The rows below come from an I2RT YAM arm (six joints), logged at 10 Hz.
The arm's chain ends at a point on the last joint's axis. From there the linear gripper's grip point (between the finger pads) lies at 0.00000 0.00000 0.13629 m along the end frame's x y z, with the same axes.
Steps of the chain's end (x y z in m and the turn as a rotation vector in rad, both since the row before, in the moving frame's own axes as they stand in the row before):
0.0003 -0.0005 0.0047 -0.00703 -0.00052 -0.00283
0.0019 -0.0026 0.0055 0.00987 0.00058 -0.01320
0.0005 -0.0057 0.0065 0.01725 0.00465 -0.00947
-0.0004 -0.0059 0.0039 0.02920 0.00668 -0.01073
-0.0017 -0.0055 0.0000 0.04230 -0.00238 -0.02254
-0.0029 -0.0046 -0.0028 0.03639 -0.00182 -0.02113
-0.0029 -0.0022 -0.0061 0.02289 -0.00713 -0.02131
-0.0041 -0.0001 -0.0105 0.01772 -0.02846 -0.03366
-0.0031 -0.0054 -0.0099 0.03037 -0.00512 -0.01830
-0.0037 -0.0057 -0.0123 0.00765 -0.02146 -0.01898
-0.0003 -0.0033 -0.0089 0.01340 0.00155 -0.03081
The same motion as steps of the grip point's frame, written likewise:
0.0002 0.0005 0.0047 -0.00703 -0.00052 -0.00283
0.0020 -0.0039 0.0055 0.00987 0.00058 -0.01320
0.0011 -0.0081 0.0065 0.01725 0.00465 -0.00947
0.0005 -0.0099 0.0038 0.02920 0.00668 -0.01073
-0.0021 -0.0113 -0.0001 0.04230 -0.00238 -0.02254
-0.0032 -0.0096 -0.0029 0.03639 -0.00182 -0.02113
-0.0039 -0.0053 -0.0061 0.02289 -0.00713 -0.02131
-0.0080 -0.0024 -0.0106 0.01772 -0.02846 -0.03366
-0.0038 -0.0095 -0.0100 0.03037 -0.00512 -0.01830
-0.0066 -0.0067 -0.0123 0.00765 -0.02146 -0.01898
-0.0001 -0.0051 -0.0089 0.01340 0.00155 -0.03081

